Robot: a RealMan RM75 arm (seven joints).
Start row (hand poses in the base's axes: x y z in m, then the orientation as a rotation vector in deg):
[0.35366 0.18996 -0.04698 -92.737 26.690 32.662]
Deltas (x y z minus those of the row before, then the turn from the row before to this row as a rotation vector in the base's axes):
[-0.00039 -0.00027 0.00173 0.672 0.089 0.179]
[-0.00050 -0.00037 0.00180 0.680 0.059 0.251]
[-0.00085 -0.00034 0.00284 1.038 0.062 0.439]
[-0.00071 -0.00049 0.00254 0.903 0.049 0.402]
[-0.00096 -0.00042 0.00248 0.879 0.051 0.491]
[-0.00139 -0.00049 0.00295 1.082 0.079 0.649]
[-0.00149 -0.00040 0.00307 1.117 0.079 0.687]
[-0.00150 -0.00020 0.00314 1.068 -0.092 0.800]
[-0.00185 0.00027 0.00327 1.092 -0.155 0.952]
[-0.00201 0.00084 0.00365 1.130 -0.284 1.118]
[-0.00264 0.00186 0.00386 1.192 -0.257 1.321]
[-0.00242 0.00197 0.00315 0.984 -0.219 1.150]
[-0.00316 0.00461 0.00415 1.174 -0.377 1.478]
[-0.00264 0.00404 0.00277 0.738 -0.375 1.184]
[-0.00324 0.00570 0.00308 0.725 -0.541 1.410]
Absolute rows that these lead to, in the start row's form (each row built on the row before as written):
[0.35327 0.18969 -0.04525 -92.133 26.379 32.971]
[0.35277 0.18932 -0.04345 -91.550 25.987 33.309]
[0.35192 0.18898 -0.04061 -90.682 25.325 33.841]
[0.35121 0.18849 -0.03807 -89.932 24.731 34.311]
[0.35025 0.18807 -0.03559 -89.228 24.080 34.844]
[0.34886 0.18758 -0.03264 -88.366 23.258 35.543]
[0.34737 0.18718 -0.02957 -87.477 22.396 36.269]
[0.34587 0.18698 -0.02643 -86.706 21.340 36.938]
[0.34402 0.18725 -0.02316 -85.964 20.116 37.674]
[0.34201 0.18809 -0.01951 -85.257 18.660 38.438]
[0.33937 0.18995 -0.01565 -84.522 17.056 39.380]
[0.33695 0.19192 -0.01250 -83.921 15.685 40.193]
[0.33379 0.19653 -0.00835 -83.251 13.885 41.152]
[0.33115 0.20057 -0.00558 -82.920 12.466 41.853]
[0.32791 0.20627 -0.00250 -82.692 10.763 42.609]

